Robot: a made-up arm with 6 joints.
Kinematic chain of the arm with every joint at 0, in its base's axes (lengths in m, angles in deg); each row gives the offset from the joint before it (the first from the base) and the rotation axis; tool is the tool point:
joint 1: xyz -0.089 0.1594 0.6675 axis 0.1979 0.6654 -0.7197
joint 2: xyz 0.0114 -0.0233 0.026 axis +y
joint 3: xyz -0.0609 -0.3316 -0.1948 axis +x
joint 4: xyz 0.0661 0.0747 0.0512 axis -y
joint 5: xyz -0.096 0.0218 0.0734 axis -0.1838 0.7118 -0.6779
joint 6: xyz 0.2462 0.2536 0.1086 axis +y
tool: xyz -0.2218 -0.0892 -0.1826
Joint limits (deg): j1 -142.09..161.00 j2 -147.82..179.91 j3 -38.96..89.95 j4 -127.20..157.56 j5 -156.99..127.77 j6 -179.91..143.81
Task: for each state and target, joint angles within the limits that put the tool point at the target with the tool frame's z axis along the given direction. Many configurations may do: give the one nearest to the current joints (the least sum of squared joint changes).
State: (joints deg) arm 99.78 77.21 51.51 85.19 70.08 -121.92
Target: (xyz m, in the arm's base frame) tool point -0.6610 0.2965 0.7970 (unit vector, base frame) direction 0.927 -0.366 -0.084
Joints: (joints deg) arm 126.03 55.82 62.25 66.42 37.32 -92.67
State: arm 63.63 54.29 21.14 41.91 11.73 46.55
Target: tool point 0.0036 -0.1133 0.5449 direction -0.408 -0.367 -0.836
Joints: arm 32.96 50.38 10.10 3.00 53.61 80.58
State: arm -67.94 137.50 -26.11 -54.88 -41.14 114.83
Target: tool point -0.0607 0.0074 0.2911 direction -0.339 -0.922 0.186
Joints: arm -83.73 139.42 -38.94 -44.81 -26.44 143.05
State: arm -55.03 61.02 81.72 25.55 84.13 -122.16
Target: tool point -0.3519 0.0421 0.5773 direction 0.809 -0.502 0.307
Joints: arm -11.40 58.03 75.51 24.48 105.10 -65.01
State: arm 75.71 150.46 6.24 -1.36 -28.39 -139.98
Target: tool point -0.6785 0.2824 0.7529 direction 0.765 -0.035 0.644
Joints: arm 74.21 122.98 27.31 7.57 39.57 -163.19
